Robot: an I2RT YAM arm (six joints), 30 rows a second.
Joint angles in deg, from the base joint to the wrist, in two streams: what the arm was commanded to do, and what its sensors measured. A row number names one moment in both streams.
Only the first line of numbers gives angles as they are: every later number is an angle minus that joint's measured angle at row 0.
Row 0, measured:
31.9 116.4 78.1 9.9 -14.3 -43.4
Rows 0 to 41, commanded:
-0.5 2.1 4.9 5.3 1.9 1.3
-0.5 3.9 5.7 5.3 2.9 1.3
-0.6 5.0 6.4 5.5 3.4 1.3
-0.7 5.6 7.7 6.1 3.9 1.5
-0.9 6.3 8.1 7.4 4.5 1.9
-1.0 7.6 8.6 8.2 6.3 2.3
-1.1 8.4 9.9 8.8 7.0 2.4
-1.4 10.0 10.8 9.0 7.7 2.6
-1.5 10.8 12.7 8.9 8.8 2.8
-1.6 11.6 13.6 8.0 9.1 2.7
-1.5 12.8 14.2 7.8 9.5 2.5
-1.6 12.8 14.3 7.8 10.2 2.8
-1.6 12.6 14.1 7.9 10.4 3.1
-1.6 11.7 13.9 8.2 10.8 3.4
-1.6 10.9 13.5 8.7 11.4 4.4
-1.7 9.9 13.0 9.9 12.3 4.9
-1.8 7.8 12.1 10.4 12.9 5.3
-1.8 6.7 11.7 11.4 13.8 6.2
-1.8 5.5 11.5 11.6 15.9 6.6
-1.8 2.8 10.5 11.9 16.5 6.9
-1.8 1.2 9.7 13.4 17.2 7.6
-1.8 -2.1 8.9 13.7 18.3 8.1
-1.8 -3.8 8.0 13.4 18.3 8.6
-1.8 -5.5 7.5 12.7 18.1 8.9
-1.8 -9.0 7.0 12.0 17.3 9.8
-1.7 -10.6 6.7 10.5 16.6 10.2
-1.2 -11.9 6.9 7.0 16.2 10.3
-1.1 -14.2 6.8 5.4 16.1 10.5
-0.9 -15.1 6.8 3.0 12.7 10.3
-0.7 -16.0 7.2 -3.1 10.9 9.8
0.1 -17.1 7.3 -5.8 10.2 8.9
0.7 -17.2 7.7 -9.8 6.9 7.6
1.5 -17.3 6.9 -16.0 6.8 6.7
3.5 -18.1 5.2 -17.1 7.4 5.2
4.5 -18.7 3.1 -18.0 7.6 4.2
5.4 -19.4 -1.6 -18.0 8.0 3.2
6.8 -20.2 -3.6 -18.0 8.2 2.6
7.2 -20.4 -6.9 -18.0 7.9 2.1
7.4 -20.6 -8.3 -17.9 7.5 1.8
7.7 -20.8 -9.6 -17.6 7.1 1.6
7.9 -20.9 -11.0 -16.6 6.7 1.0
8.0 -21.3 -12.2 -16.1 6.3 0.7
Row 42, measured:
8.6 -19.6 -10.3 -14.8 7.8 3.1
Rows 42 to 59, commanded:
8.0 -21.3 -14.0 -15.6 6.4 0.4
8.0 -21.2 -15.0 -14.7 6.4 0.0
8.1 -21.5 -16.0 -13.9 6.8 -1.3
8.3 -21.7 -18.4 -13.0 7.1 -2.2
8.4 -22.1 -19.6 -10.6 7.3 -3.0
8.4 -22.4 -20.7 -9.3 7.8 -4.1
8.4 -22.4 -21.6 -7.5 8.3 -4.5
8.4 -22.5 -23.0 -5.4 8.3 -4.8
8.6 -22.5 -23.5 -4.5 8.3 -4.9
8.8 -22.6 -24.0 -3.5 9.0 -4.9
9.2 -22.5 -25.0 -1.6 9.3 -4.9
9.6 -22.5 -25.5 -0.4 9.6 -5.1
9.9 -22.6 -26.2 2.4 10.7 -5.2
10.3 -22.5 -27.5 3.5 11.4 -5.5
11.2 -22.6 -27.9 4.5 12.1 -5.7
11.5 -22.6 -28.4 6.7 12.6 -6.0
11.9 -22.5 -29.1 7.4 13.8 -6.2
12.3 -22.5 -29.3 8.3 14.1 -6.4
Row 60, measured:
11.0 -19.8 -28.5 1.1 11.0 -4.9
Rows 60 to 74, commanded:
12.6 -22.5 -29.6 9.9 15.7 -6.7
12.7 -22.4 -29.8 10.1 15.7 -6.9
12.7 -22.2 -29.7 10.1 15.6 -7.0
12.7 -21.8 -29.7 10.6 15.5 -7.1
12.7 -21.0 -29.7 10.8 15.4 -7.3
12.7 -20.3 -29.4 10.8 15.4 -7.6
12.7 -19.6 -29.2 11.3 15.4 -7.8
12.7 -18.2 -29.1 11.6 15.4 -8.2
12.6 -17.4 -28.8 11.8 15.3 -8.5
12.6 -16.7 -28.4 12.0 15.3 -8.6
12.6 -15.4 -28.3 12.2 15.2 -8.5
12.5 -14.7 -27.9 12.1 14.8 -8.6
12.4 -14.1 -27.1 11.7 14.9 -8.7
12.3 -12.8 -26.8 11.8 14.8 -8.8
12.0 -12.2 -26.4 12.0 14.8 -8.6
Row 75, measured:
12.7 -15.1 -27.7 12.0 14.5 -8.3
